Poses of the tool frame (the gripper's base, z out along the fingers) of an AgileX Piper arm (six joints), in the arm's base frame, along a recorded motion.
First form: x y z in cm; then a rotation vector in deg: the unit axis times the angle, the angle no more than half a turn.
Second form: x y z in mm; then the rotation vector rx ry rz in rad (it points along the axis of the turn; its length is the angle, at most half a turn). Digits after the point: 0 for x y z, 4 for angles.
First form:
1: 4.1 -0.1 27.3 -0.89 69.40 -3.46
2: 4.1 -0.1 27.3 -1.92 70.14 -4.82
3: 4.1 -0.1 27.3 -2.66 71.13 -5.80
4: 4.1 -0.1 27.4 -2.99 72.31 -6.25
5: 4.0 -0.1 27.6 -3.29 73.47 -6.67
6: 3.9 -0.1 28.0 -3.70 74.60 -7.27
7: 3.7 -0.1 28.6 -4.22 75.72 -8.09
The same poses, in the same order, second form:
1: 41 -1 273 -0.0155 1.2113 -0.0604
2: 41 -1 273 -0.0335 1.2242 -0.0841
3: 41 -1 273 -0.0464 1.2415 -0.1012
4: 41 -1 274 -0.0522 1.2620 -0.1091
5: 40 -1 276 -0.0574 1.2823 -0.1164
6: 39 -1 280 -0.0646 1.3020 -0.1269
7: 37 -1 286 -0.0737 1.3216 -0.1412
